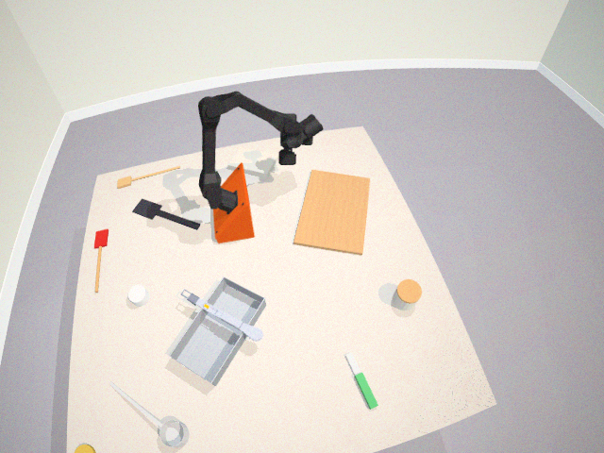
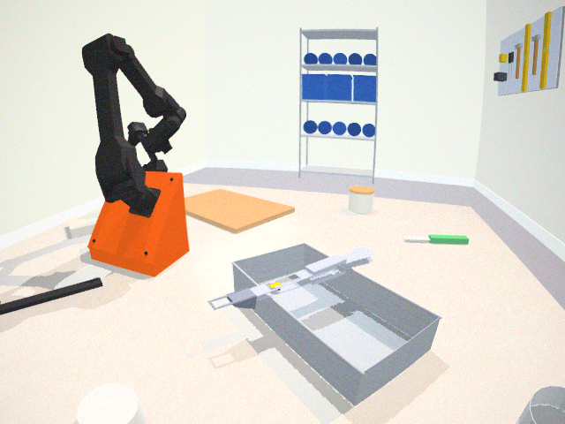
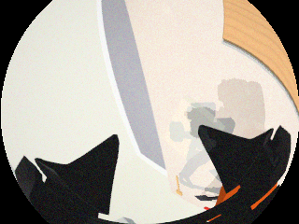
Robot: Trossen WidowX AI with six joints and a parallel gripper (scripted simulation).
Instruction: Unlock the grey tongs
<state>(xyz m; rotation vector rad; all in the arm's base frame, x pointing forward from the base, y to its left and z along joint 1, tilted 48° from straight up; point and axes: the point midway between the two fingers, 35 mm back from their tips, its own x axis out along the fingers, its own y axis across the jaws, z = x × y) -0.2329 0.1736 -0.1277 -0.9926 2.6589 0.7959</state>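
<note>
Now: gripper tip 600 mm short of the yellow lock piece, 320 mm to the left of it and 90 mm above it. Round my gripper tip: black spatula: 510 mm to the right, 160 mm below, 160 mm ahead; then wooden board: 250 mm ahead, 160 mm to the left, 150 mm below; then cork-lidded jar: 650 mm ahead, 300 mm to the left, 130 mm below.
</note>
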